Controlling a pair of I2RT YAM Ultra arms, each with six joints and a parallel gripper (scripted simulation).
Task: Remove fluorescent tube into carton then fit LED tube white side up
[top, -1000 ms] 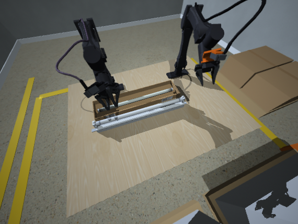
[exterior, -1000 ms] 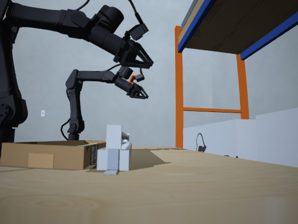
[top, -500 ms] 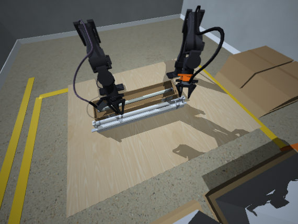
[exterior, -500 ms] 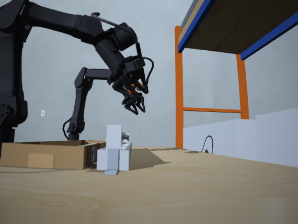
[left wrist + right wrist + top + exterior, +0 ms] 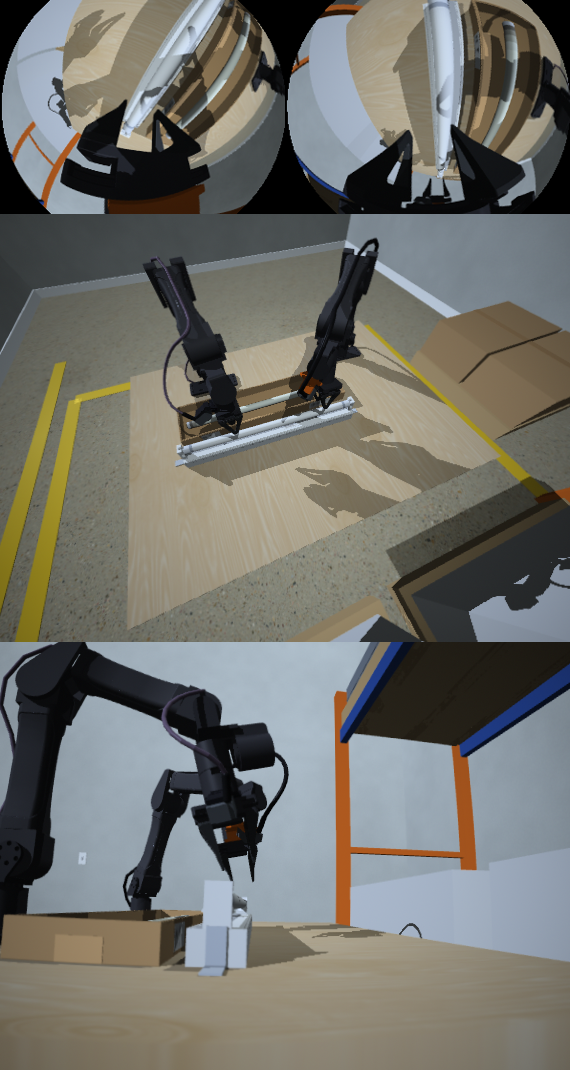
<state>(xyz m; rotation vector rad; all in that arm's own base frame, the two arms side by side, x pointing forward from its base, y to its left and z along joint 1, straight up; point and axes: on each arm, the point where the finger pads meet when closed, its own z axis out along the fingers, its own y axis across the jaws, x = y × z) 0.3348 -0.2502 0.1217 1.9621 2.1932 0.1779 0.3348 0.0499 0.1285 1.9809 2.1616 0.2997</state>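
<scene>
My right hand is 10 mm past the LED tube, 120 mm to the right of it and 60 mm above it. The rest, counted from my right hand: brown carton (150 mm behind, 120 mm to the left, 110 mm below); white fixture (10 mm behind, 120 mm to the left, 70 mm below); old fluorescent tube (150 mm behind, 120 mm to the left, 110 mm below).
</scene>
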